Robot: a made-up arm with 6 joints.
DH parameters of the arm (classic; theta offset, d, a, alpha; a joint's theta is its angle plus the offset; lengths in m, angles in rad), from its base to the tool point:
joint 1: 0 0.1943 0 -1.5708
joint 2: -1.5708 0 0.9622 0
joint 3: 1.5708 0.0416 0 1.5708
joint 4: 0 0.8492 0 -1.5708
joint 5: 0 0 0 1.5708
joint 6: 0 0.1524 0 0
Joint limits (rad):
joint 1: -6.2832..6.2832
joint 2: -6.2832..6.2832
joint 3: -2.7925..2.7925
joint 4: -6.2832..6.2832
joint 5: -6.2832..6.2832
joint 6: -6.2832..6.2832
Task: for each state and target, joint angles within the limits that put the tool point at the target. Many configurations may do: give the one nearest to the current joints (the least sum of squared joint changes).
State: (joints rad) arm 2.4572 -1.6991 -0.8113 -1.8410 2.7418 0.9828
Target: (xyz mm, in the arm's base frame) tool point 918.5 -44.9 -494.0
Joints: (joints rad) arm 3.0675 -1.5460 -1.6244 -1.8990 2.6758 0.9828
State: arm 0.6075 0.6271 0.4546 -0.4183 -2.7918 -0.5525
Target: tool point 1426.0 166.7 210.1
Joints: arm 0.0798 1.1172 1.1072 -0.4187 -2.9657 -0.5525
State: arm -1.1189 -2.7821 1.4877 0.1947 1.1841 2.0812
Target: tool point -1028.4 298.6 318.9
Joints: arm -0.2340 -2.3835 1.7703 0.0741 1.1735 2.0812
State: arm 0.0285 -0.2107 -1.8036 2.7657 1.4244 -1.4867
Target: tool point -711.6 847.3 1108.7
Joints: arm -0.7689 -0.2123 -1.2447 2.6260 1.3062 -1.4867
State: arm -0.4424 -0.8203 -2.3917 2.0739 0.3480 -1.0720
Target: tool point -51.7 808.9 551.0
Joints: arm -1.3697 -0.0315 -2.1696 2.0201 0.5292 -1.0720
